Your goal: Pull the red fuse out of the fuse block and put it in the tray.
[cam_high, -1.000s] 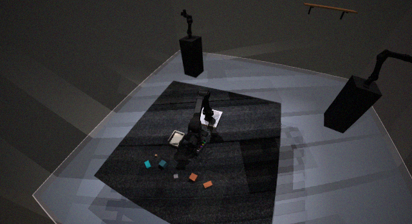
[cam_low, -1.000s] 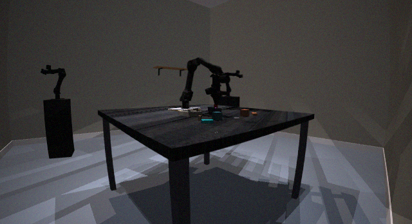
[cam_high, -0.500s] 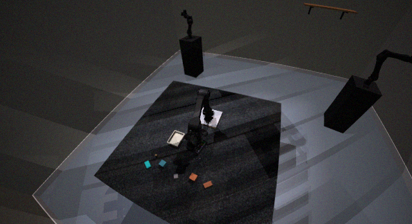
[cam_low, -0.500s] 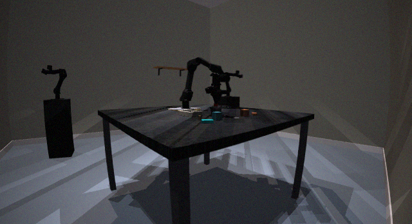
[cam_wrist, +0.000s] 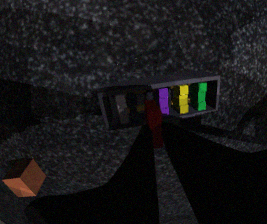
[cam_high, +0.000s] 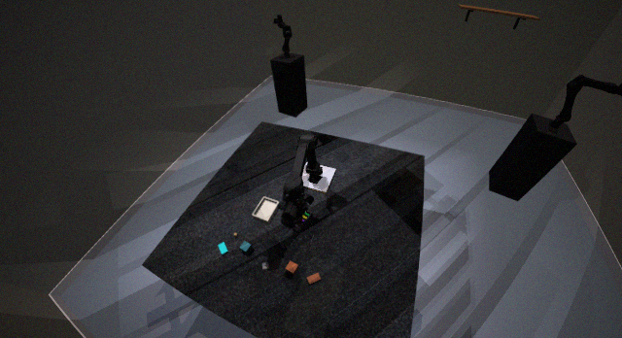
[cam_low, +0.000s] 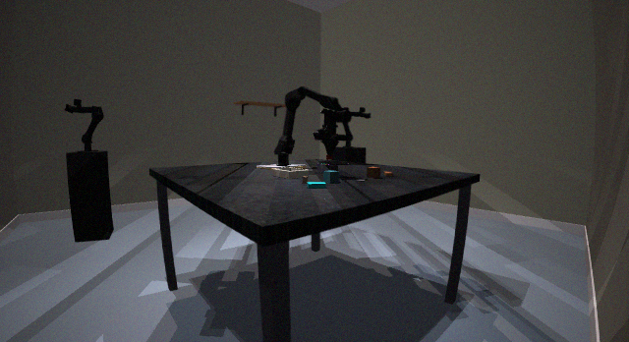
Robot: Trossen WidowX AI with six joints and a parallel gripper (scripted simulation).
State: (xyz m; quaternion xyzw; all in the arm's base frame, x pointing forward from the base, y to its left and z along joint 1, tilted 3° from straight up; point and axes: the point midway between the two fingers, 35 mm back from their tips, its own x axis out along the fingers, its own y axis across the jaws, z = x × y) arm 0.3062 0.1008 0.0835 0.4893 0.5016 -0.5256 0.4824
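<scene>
The pale tray is 2 cm ahead of my gripper tip, 22 cm to the right of it and 8 cm below it. Round my gripper tip: red fuse (1 cm below).
</scene>
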